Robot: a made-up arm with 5 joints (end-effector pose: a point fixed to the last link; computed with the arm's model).
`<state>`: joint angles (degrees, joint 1 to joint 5).
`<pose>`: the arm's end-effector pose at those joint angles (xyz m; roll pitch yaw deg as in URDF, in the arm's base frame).
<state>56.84 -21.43 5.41 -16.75 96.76</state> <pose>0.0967 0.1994 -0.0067 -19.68 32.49 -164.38</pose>
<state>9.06 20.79 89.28 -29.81 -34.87</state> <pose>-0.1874 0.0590 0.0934 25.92 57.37 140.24</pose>
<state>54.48 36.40 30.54 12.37 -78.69</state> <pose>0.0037 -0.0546 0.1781 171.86 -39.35 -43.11</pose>
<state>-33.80 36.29 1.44 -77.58 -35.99</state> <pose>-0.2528 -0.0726 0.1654 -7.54 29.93 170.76</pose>
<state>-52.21 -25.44 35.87 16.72 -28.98</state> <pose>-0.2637 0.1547 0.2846 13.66 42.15 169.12</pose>
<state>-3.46 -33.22 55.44 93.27 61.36</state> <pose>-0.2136 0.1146 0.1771 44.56 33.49 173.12</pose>
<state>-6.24 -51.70 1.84 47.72 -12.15</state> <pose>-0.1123 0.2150 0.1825 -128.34 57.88 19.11</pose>
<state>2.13 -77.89 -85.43 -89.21 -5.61</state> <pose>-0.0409 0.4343 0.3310 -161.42 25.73 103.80</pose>
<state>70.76 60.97 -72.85 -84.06 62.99</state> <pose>0.0811 -0.2433 0.2830 76.74 9.25 -143.39</pose>
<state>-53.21 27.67 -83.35 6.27 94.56</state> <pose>-0.1179 -0.0288 0.1274 6.48 11.93 -116.60</pose>
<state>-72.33 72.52 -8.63 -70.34 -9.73</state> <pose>-0.1536 -0.2359 0.3671 0.40 -24.97 -145.59</pose>
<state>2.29 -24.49 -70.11 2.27 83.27</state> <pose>0.0402 0.2084 0.0828 -3.65 75.37 -154.07</pose>
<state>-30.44 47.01 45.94 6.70 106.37</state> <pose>-0.3141 -0.0877 0.2970 75.71 -26.42 118.16</pose>
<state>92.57 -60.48 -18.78 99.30 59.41</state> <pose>0.1332 0.2055 0.2426 -128.93 -25.17 26.09</pose>
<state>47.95 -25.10 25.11 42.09 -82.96</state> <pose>-0.0239 0.1435 0.1421 -159.48 -39.26 -30.65</pose>
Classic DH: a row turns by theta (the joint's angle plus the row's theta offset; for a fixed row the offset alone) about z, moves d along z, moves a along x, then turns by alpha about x. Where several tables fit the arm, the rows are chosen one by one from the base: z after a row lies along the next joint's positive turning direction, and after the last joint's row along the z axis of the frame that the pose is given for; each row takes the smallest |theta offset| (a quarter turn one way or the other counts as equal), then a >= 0, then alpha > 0; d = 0 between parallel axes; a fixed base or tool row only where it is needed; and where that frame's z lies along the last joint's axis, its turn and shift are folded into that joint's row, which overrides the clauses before.
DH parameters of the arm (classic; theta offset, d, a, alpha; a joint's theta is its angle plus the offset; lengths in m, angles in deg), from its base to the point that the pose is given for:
base (fixed): 0 0.3213 -0.0245 90
joint 1: -89.65 -0.1005 -0.0398 83.81
joint 2: 34.36 0.0994 0.1376 97.46
joint 3: -51.25 0.1824 -0.0088 -120.53
joint 4: -35.58 0.1063 0.0472 142.9
joint 5: 31.25 -0.0268 0.0288 -90
tool (fixed): 0 -0.0713 0 0

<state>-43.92 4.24 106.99 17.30 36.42</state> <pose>-0.2992 0.1339 0.3924 86.03 -36.25 112.97</pose>
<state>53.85 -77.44 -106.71 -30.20 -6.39</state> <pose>-0.0665 0.3033 0.4074 142.07 -46.32 73.72</pose>
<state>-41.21 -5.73 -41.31 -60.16 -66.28</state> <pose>-0.1886 0.1341 0.1523 -102.28 41.74 91.85</pose>
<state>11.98 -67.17 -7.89 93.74 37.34</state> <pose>-0.0957 0.2166 0.1800 -97.37 51.20 27.42</pose>
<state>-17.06 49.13 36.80 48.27 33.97</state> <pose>-0.1570 -0.1654 0.2826 96.90 14.49 -128.10</pose>
